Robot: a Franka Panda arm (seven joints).
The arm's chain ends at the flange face. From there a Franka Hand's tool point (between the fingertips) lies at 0.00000 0.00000 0.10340 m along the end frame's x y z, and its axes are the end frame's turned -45 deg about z.
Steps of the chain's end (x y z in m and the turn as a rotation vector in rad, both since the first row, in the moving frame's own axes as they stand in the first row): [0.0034, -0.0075, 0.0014, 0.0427, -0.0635, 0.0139]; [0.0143, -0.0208, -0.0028, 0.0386, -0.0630, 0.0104]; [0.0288, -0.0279, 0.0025, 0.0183, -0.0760, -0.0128]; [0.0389, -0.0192, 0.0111, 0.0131, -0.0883, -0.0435]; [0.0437, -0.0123, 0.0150, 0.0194, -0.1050, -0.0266]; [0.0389, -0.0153, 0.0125, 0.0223, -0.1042, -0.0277]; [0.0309, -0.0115, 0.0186, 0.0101, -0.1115, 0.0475]
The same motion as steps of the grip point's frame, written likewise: [0.0062, -0.0107, 0.0011, 0.0751, -0.0147, 0.0139]; [0.0231, -0.0120, -0.0031, 0.0718, -0.0173, 0.0104]; [0.0358, -0.0062, 0.0022, 0.0667, -0.0408, -0.0128]; [0.0354, 0.0066, 0.0107, 0.0717, -0.0532, -0.0435]; [0.0332, 0.0132, 0.0144, 0.0880, -0.0605, -0.0266]; [0.0322, 0.0075, 0.0119, 0.0894, -0.0579, -0.0277]; [0.0228, 0.0047, 0.0180, 0.0860, -0.0717, 0.0475]
